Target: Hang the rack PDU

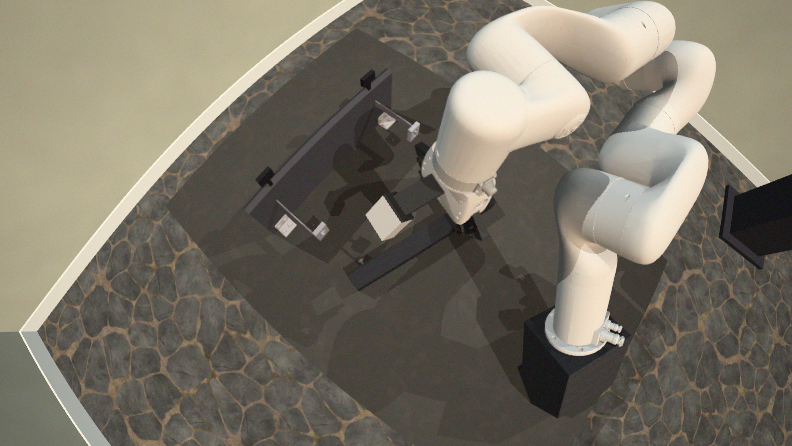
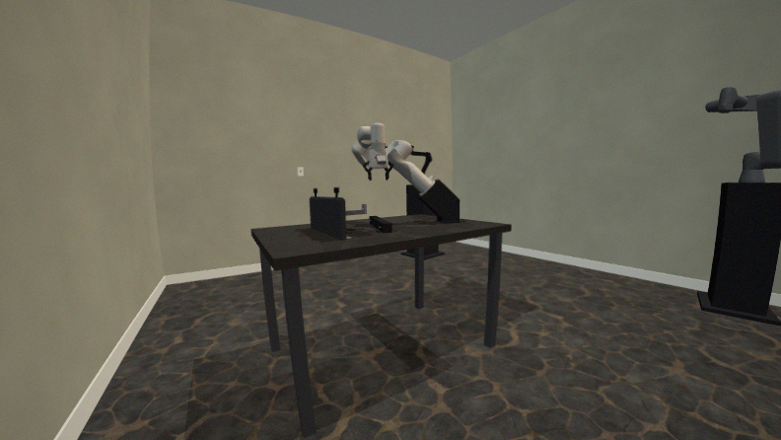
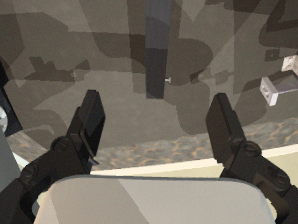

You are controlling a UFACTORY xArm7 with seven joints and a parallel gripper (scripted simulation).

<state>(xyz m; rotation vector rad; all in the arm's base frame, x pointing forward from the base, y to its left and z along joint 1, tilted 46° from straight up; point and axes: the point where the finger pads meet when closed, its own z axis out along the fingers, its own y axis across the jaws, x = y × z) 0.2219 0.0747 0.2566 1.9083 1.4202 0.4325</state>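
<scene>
Right now the rack PDU is 2 cm ahead of my hand, 1 cm to the right of it and 24 cm below it. Also, from my hand: dark mounting panel: 30 cm ahead, 4 cm to the right, 18 cm below.
</scene>
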